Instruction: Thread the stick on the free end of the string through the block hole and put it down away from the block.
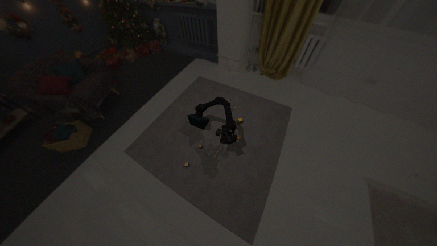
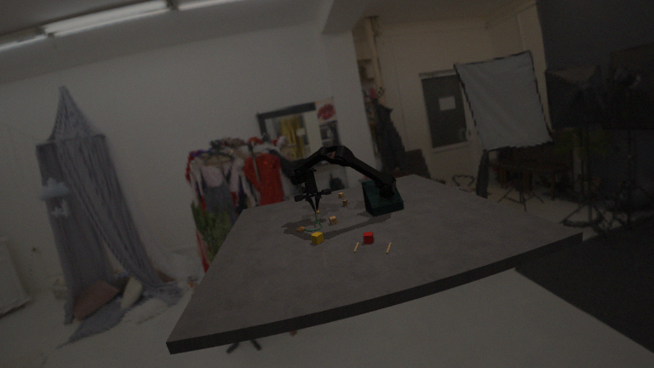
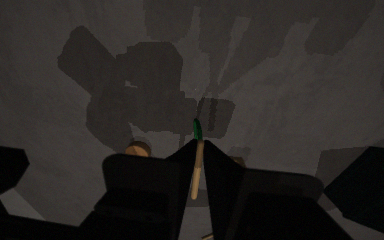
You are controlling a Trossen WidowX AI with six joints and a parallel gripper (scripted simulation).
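Now: gripper tip 7 cm past the wooden block, 7 cm to the right of it and 4 cm above it. Also, from my gripper tip: round wooden button: 9 cm ahead, 8 cm to the left, 5 cm below; then yellow cube: 2 cm ahead, 26 cm to the left, 4 cm below; then thin wooden stick: 2 cm to the left, 1 cm above.
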